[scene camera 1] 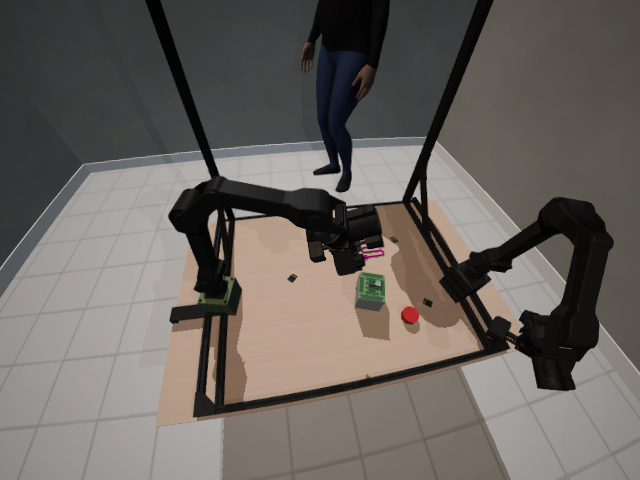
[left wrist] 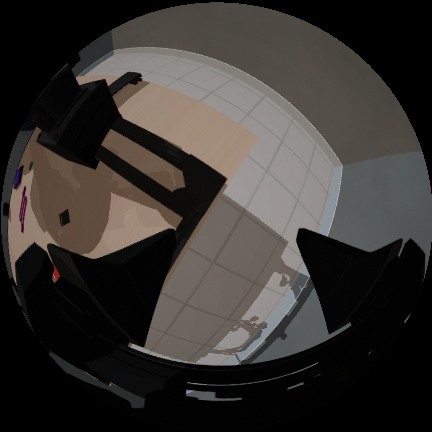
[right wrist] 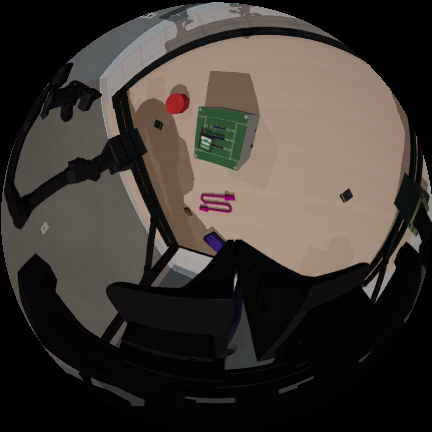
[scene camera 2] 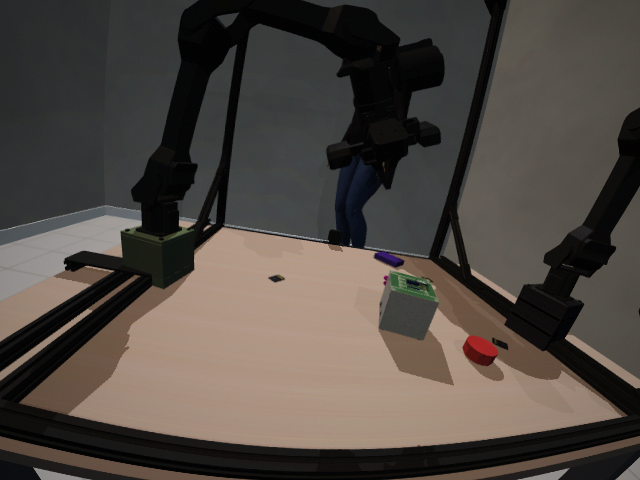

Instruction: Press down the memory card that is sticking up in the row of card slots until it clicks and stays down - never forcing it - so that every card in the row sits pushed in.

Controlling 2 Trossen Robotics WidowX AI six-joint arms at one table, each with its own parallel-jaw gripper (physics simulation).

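Frame: origin at the left arm's base, x back, y right, z up, level; metres.
Seen in the pictures: left gripper, fingertip midpoint: (scene camera 1: 518, 349) (left wrist: 239, 235); right gripper, fingertip midpoint: (right wrist: 233, 245) (scene camera 2: 387, 188); left arm's base, link origin: (scene camera 1: 472, 272) (left wrist: 62, 108) (right wrist: 108, 157) (scene camera 2: 554, 293); right arm's base, link origin: (scene camera 1: 216, 289) (scene camera 2: 159, 230).
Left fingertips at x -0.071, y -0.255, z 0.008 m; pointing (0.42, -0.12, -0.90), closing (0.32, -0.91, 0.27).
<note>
Pixels of each thing's middle, then the offset from my left fingertips to it.
- grey block with a green board, body centre: (right wrist: 217, 136) (scene camera 2: 412, 284) (scene camera 1: 372, 286) dx -0.277, dy +0.363, dz -0.037 m
- memory card, body centre: (right wrist: 204, 141) dx -0.253, dy +0.363, dz -0.032 m
- red disc, body centre: (scene camera 2: 479, 350) (right wrist: 177, 103) (scene camera 1: 409, 315) dx -0.179, dy +0.238, dz -0.109 m
- magenta cable, body centre: (right wrist: 215, 203) (scene camera 1: 372, 251) dx -0.151, dy +0.533, dz -0.118 m
- purple box, body centre: (right wrist: 216, 243) (scene camera 2: 389, 259) dx -0.088, dy +0.692, dz -0.114 m
A grey block with a green board (scene camera 1: 370, 297) (scene camera 2: 421, 294) (right wrist: 235, 159) on top stands at the centre right of both scene views. Short dark slots run across the board. In the right wrist view a memory card (right wrist: 205, 142) with a pale label sticks up at the board's left side; how far it stands out is unclear. My right gripper (scene camera 1: 359, 260) (scene camera 2: 387, 183) (right wrist: 233, 245) is shut and empty, with its fingertips together. It hangs in the air clear of the board, beyond it in scene camera 1. My left gripper (left wrist: 239, 235) is open and empty, out past the table's edge.
A red disc (scene camera 1: 409, 314) (scene camera 2: 479, 349) (right wrist: 177, 103) lies beside the block. Loose flat cards (scene camera 1: 292, 277) (scene camera 1: 427, 302) (scene camera 1: 393, 239) lie around. A magenta cable (scene camera 1: 381, 252) (right wrist: 217, 202) and a purple box (scene camera 2: 388, 258) (right wrist: 214, 242) lie beyond the block. A person (scene camera 1: 341, 93) stands behind the table.
</note>
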